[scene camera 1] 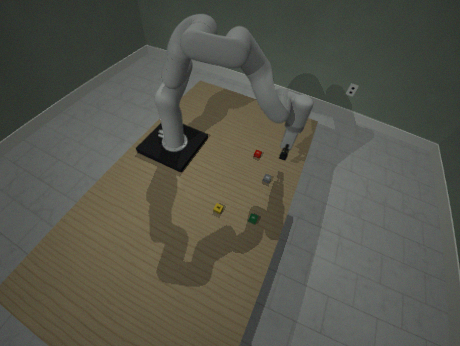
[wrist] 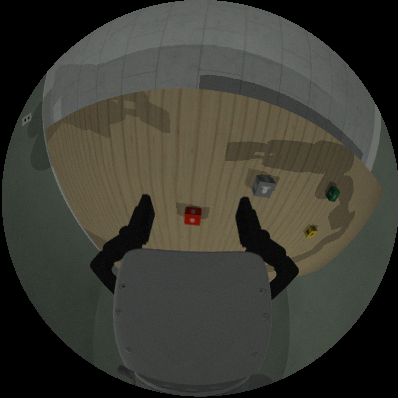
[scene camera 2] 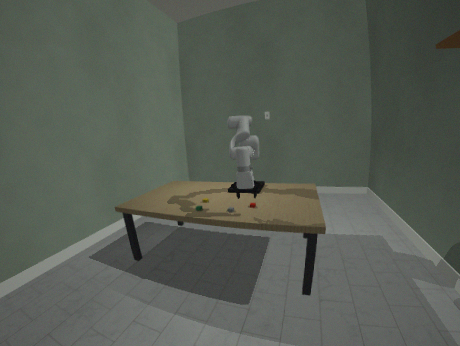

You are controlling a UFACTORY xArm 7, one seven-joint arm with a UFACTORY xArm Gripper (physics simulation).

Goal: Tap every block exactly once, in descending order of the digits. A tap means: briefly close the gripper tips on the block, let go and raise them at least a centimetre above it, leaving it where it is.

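Note:
My gripper (scene camera 1: 284, 152) (scene camera 2: 247, 196) (wrist: 194, 205) is open and empty, held above the table. A red block (scene camera 1: 257, 154) (scene camera 2: 253, 205) (wrist: 193, 216) lies below the fingers and shows between them in the wrist view, a little nearer the palm than the tips. A grey block (scene camera 1: 267, 178) (scene camera 2: 230, 210) (wrist: 263, 186) lies to the right of the right finger in the wrist view. A green block (scene camera 1: 253, 218) (scene camera 2: 199, 208) (wrist: 332, 194) and a yellow block (scene camera 1: 218, 208) (scene camera 2: 205, 200) (wrist: 310, 231) lie farther right there. The digits are too small or blurred to read surely.
The blocks stand apart on the wooden table (scene camera 1: 125, 240) (scene camera 2: 292, 210) (wrist: 200, 150). The arm stands on a black base plate (scene camera 1: 155, 145) (scene camera 2: 260, 186). The table's edge runs beyond the grey and green blocks. Shadows of the arm fall across the wood.

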